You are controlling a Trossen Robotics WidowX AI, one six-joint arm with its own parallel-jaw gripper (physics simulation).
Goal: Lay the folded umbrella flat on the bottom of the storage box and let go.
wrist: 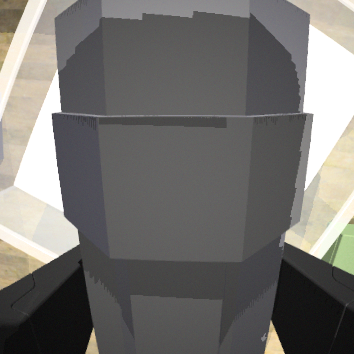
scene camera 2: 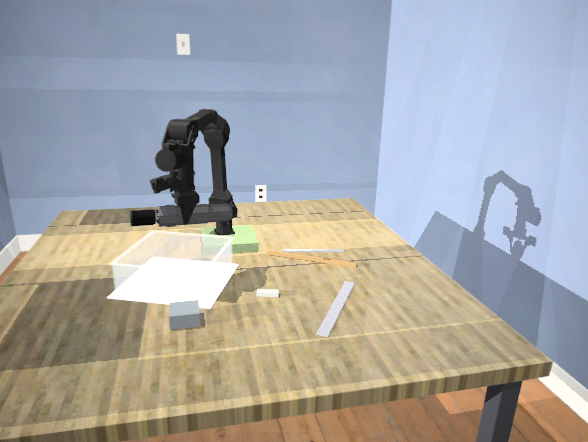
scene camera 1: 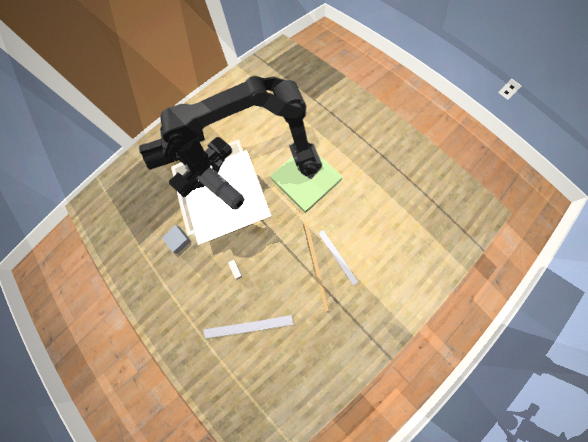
Labels:
gripper: holds a folded umbrella
a storage box: on the table

